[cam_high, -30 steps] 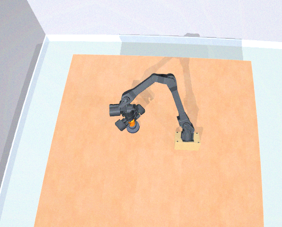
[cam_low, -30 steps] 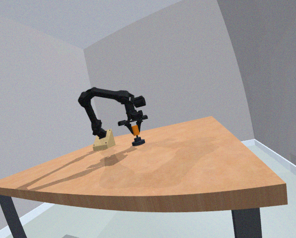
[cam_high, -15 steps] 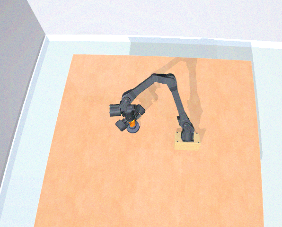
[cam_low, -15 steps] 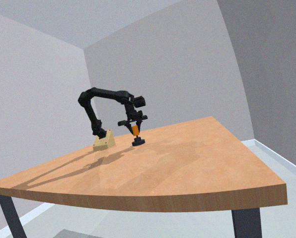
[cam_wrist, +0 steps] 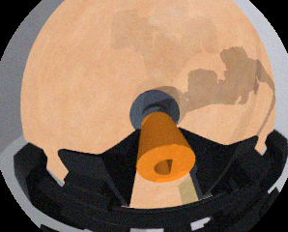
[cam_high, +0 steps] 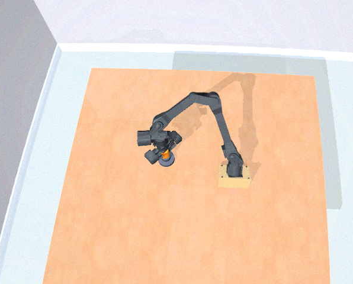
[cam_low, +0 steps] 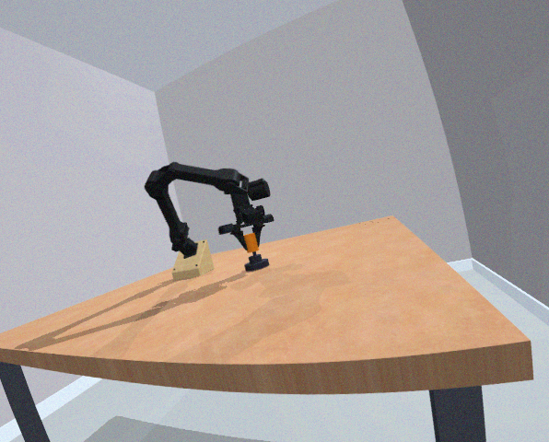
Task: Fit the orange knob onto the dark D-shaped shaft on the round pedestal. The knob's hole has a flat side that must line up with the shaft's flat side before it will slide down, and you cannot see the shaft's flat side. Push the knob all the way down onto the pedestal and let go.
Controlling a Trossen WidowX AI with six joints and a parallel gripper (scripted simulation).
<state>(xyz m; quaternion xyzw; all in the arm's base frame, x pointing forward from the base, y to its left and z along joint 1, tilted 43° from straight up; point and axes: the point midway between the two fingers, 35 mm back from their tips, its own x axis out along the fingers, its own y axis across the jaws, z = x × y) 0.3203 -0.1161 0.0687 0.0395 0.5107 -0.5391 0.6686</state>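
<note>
The orange knob is 20 mm above my gripper tip. Round my gripper tip: dark round pedestal: 40 mm below.
</note>
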